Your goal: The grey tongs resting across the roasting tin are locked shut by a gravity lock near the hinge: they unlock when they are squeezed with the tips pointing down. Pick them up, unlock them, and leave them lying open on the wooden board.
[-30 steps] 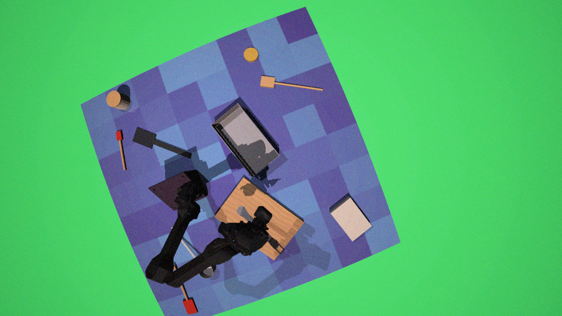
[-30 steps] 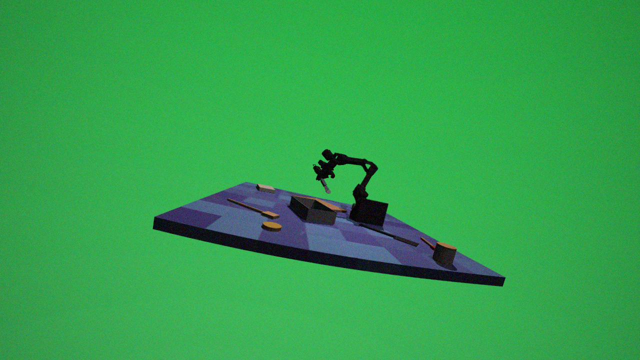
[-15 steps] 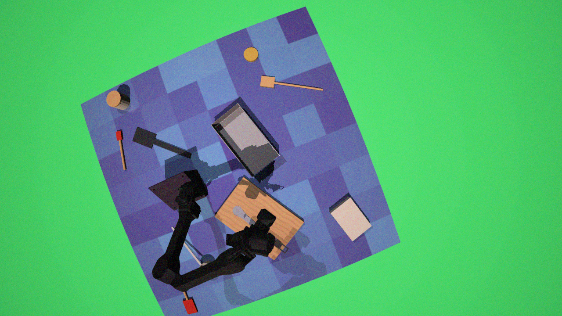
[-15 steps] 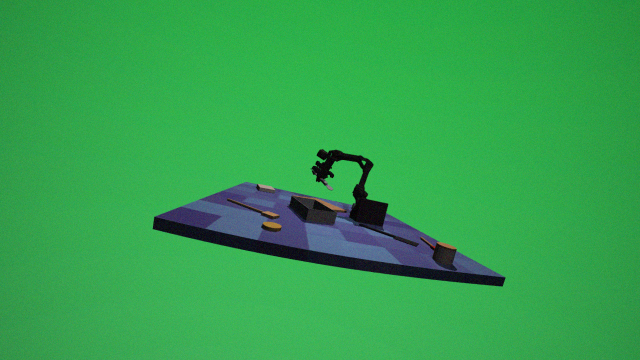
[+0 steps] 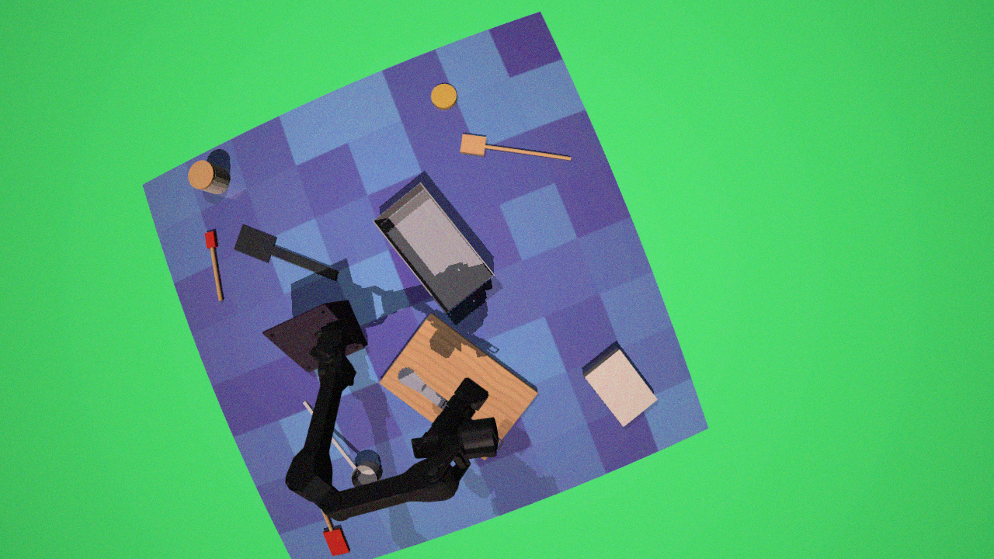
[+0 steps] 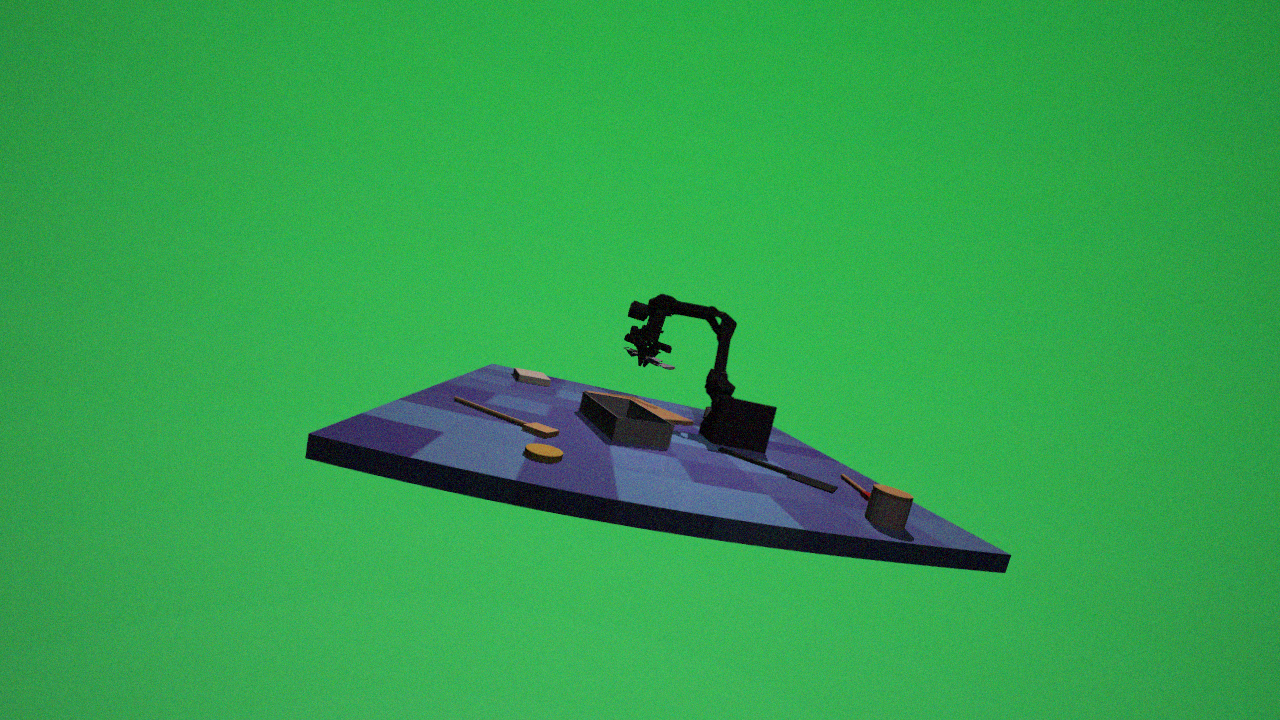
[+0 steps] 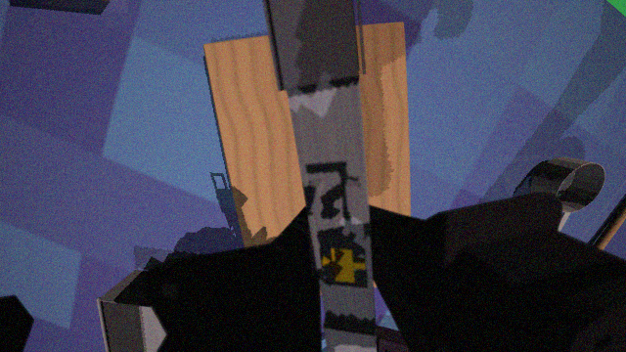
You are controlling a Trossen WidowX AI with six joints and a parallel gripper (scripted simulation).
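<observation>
Right now my gripper tip is 1 cm past the wooden board, 1 cm to the right of it and 15 cm above it. The rest, counted from my gripper tip: block (39 cm ahead, 16 cm to the right, 14 cm below); yellow lock piece (1 cm behind, 1 cm to the left, 4 cm above); roasting tin (8 cm ahead, 38 cm to the left, 13 cm below).
</observation>
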